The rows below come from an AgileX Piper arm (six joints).
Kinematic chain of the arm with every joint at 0, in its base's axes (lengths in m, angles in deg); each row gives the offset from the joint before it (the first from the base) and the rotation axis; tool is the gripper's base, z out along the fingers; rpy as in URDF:
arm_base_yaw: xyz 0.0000 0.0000 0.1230 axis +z
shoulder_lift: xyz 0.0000 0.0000 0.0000 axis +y
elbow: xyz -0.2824 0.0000 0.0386 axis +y
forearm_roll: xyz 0.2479 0.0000 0.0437 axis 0.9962 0 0.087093
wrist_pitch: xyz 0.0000 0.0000 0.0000 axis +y
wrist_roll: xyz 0.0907 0.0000 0.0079 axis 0.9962 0 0.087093
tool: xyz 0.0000 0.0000 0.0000 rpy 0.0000 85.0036 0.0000
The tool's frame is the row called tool.
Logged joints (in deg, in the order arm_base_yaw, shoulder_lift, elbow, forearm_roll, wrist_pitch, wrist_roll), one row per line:
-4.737 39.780 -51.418 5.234 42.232 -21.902
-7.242 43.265 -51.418 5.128 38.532 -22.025
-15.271 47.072 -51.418 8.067 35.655 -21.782
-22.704 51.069 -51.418 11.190 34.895 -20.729
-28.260 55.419 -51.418 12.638 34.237 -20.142
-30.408 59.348 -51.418 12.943 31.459 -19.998
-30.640 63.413 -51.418 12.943 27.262 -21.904
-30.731 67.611 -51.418 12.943 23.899 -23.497
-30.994 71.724 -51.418 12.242 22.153 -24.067
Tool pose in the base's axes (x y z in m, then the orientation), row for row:
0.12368 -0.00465 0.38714 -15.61 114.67 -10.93
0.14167 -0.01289 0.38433 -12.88 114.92 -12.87
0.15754 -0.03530 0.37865 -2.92 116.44 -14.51
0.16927 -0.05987 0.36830 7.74 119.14 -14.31
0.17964 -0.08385 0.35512 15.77 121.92 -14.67
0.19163 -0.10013 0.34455 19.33 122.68 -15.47
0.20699 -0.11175 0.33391 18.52 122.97 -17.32
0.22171 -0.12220 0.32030 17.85 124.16 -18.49
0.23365 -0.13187 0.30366 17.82 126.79 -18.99
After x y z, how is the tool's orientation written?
As a rotation vector, in degrees.
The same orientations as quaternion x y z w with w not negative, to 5 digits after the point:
-0.11403 0.83768 -0.07985 0.52812
-0.09406 0.83921 -0.09398 0.52730
-0.02125 0.84753 -0.10561 0.51969
0.05581 0.85912 -0.10319 0.49814
0.11236 0.86871 -0.10453 0.47095
0.13709 0.87009 -0.10972 0.46056
0.13117 0.87092 -0.12267 0.45743
0.12588 0.87556 -0.13039 0.44782
0.12449 0.88573 -0.13266 0.42707

